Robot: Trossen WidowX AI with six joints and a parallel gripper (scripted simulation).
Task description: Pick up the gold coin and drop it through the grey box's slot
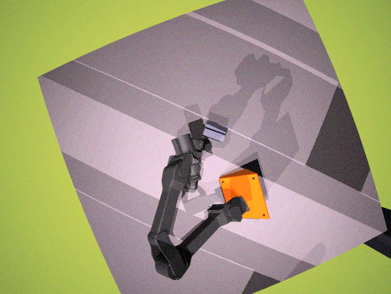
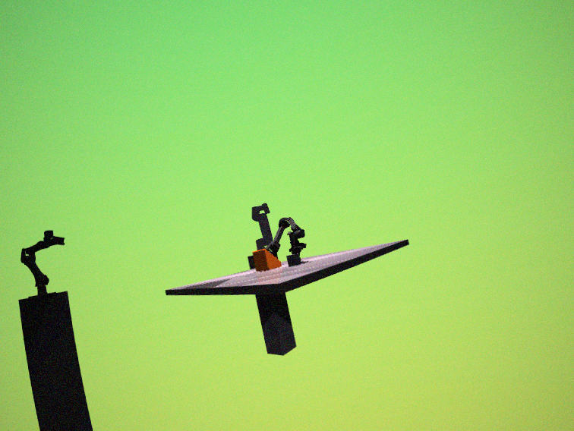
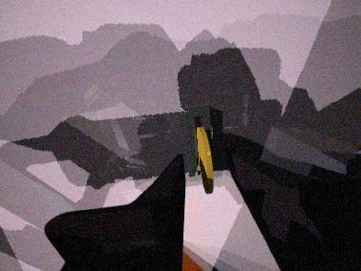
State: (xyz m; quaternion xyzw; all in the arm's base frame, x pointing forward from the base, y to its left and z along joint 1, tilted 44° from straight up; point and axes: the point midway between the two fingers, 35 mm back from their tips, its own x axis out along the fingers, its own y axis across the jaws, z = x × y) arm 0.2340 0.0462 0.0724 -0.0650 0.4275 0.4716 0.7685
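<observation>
Now: the gold coin right at my gripper tip.
</observation>
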